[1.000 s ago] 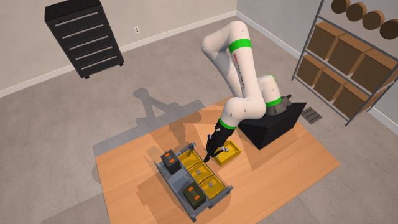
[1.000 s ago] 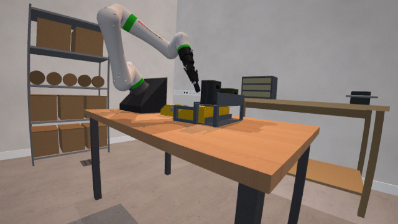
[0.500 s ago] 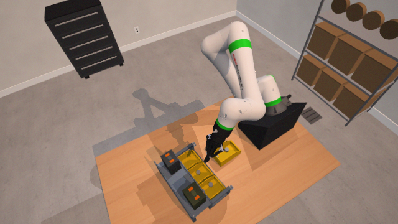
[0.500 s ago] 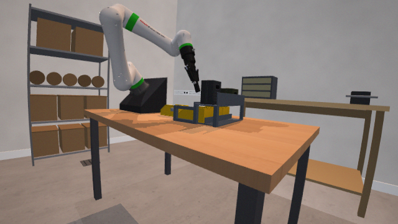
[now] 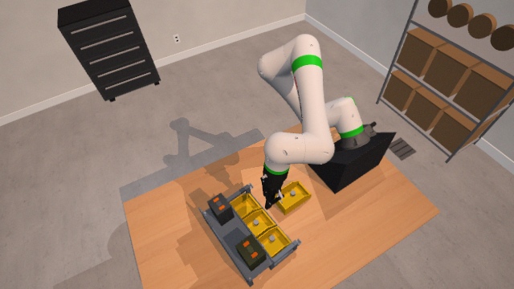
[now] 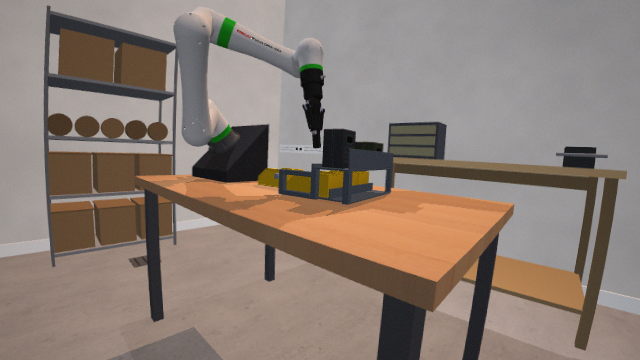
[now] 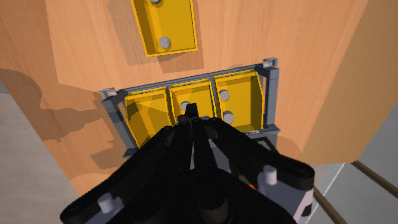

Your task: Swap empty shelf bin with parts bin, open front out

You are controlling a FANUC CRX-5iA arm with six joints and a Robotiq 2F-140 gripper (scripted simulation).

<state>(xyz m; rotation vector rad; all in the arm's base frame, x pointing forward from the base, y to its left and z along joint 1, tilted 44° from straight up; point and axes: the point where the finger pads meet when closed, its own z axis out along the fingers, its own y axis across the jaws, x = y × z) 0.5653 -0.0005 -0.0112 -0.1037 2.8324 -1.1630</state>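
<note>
My hand is 190 mm past the grey round part, 190 mm above it and 50 mm to the left of it. The rest, counted from my hand: grey shelf 130 mm below, 110 mm ahead.
</note>
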